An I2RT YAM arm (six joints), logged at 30 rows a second.
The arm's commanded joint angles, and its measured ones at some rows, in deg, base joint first. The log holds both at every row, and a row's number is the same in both.
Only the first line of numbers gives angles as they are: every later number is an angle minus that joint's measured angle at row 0.
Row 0, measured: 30.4 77.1 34.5 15.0 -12.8 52.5
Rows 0 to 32, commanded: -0.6 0.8 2.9 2.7 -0.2 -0.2; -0.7 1.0 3.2 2.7 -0.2 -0.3; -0.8 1.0 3.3 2.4 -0.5 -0.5; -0.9 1.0 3.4 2.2 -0.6 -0.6; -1.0 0.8 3.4 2.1 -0.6 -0.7; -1.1 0.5 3.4 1.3 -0.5 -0.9; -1.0 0.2 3.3 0.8 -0.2 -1.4; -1.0 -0.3 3.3 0.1 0.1 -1.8; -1.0 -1.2 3.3 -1.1 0.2 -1.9; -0.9 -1.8 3.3 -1.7 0.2 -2.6; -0.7 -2.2 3.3 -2.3 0.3 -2.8; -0.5 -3.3 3.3 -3.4 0.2 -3.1; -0.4 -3.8 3.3 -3.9 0.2 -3.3; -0.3 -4.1 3.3 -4.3 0.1 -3.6; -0.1 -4.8 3.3 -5.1 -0.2 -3.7; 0.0 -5.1 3.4 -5.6 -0.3 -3.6; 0.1 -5.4 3.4 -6.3 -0.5 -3.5; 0.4 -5.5 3.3 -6.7 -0.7 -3.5; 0.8 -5.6 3.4 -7.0 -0.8 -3.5; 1.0 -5.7 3.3 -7.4 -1.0 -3.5; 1.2 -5.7 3.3 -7.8 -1.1 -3.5; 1.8 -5.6 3.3 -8.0 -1.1 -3.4; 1.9 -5.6 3.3 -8.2 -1.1 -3.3; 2.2 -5.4 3.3 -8.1 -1.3 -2.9; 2.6 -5.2 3.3 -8.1 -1.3 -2.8; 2.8 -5.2 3.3 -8.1 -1.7 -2.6; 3.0 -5.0 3.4 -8.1 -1.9 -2.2; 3.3 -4.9 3.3 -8.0 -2.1 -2.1; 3.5 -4.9 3.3 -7.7 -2.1 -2.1; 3.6 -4.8 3.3 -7.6 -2.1 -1.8; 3.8 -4.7 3.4 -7.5 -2.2 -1.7; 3.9 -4.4 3.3 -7.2 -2.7 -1.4; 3.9 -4.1 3.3 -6.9 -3.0 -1.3
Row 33, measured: 3.3 -4.6 1.2 -7.9 -1.4 -2.2
